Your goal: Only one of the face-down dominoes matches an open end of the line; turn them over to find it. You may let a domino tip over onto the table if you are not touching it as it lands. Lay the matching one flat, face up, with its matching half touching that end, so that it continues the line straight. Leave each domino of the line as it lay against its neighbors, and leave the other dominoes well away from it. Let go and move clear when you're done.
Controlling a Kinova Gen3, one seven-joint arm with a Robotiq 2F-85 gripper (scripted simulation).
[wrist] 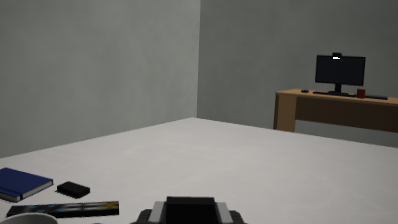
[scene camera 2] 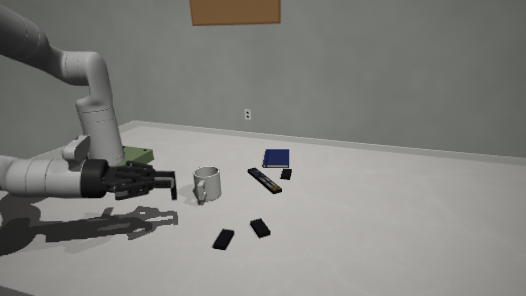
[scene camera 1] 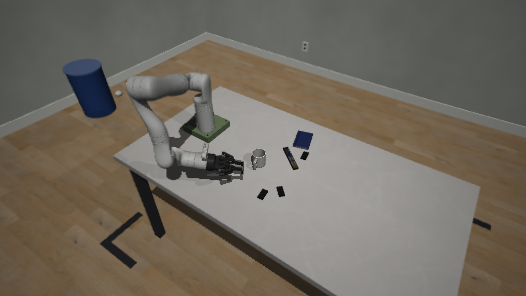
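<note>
Gripper [scene camera 2: 174, 179] visible. White mug [scene camera 2: 211, 186] likewise.
</note>
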